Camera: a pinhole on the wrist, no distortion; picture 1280 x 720 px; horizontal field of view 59.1 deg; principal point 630.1 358.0 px. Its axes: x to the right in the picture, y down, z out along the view. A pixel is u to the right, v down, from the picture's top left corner.
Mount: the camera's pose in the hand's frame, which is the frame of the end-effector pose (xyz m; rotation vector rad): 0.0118 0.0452 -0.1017 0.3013 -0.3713 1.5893
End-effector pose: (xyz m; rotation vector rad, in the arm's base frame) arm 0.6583 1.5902 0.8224 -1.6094 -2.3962 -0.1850
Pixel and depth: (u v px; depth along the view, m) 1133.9 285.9 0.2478
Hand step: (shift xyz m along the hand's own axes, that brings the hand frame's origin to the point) 0.0134 0.0437 0.1701
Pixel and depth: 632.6 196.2 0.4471
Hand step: 0.0607 -0.1368 0.3088
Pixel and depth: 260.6 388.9 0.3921
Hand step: -0.0053 -0.2343 0.2015
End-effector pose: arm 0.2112 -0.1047 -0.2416 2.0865 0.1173 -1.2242
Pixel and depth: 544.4 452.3 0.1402
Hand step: -0.0040 -0.0229 0.0208
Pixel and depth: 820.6 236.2 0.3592
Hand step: 0.0352 -0.0471 0.2520
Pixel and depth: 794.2 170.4 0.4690
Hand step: 0.0702 -0.0843 0.3571
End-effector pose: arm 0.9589 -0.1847 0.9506 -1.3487 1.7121 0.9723
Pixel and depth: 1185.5 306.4 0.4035
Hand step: 0.0062 0.0593 0.3481
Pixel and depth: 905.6 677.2 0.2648
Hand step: -0.0752 -0.0082 0.1619
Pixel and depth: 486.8 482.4 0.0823
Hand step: 0.0005 0.0013 -0.0316
